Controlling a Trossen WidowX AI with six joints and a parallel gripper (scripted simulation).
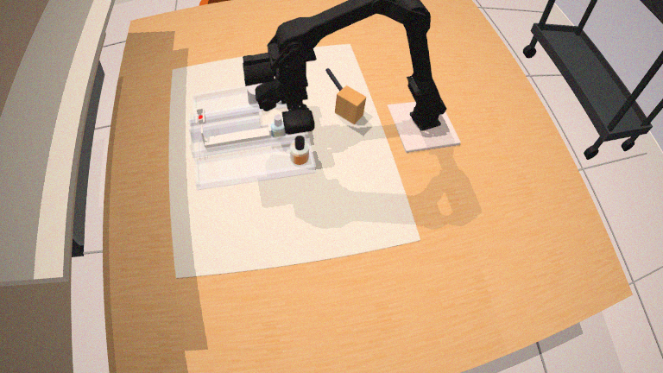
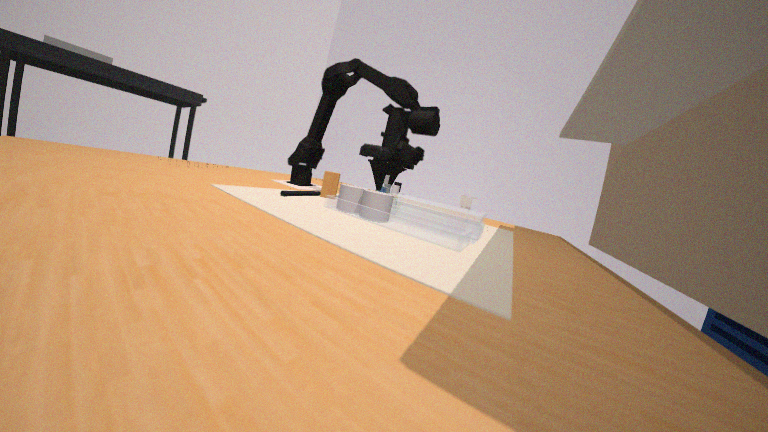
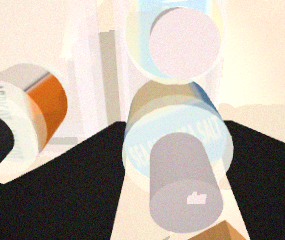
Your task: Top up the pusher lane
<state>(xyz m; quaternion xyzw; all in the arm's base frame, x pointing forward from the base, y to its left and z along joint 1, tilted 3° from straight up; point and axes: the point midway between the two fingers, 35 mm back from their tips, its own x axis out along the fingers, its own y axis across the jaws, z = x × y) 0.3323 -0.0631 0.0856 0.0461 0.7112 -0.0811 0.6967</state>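
Now: the cardboard box 15 cm behind my gripper tip, 2 cm below it and 1 cm to the right of it. Round my gripper tip: red mark: 21 cm ahead, 8 cm to the right, 2 cm above; black stick: 16 cm behind, 11 cm to the right, 4 cm below.
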